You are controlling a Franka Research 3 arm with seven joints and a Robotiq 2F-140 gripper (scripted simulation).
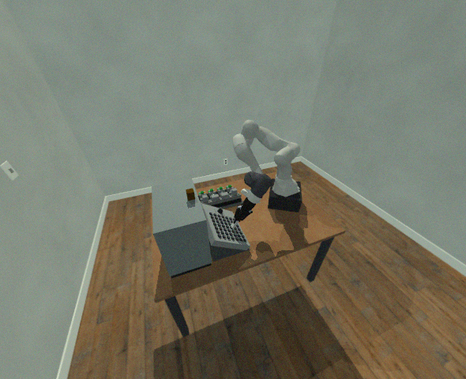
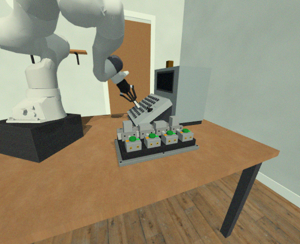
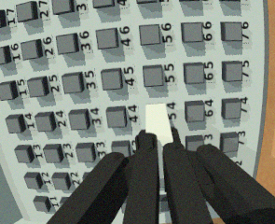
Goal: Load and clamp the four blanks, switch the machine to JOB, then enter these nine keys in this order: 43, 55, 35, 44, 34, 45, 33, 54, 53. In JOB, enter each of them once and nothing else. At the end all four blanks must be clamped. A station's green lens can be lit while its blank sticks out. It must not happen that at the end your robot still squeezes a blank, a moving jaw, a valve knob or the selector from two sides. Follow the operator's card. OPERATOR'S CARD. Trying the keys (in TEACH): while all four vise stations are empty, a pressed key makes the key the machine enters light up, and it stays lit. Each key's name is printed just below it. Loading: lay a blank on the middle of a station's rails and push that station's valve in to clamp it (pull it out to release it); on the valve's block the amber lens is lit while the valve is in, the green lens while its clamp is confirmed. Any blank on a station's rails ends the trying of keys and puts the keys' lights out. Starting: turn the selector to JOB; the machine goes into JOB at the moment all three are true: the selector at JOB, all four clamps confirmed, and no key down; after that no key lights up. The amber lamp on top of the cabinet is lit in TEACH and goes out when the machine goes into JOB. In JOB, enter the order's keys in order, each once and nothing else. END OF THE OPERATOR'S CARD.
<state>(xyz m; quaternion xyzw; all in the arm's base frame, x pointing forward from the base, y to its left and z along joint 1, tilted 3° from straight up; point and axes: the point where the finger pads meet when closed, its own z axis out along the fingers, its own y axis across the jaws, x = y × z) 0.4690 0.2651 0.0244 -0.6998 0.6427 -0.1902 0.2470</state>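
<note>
The key is 80 mm ahead of my hand, 10 mm to the left of it and 10 mm above it. The rest, counted from my hand: selector knob 160 mm to the right, 70 mm ahead; sloped keypad 80 mm ahead, 50 mm below, 40 mm to the right.
</note>
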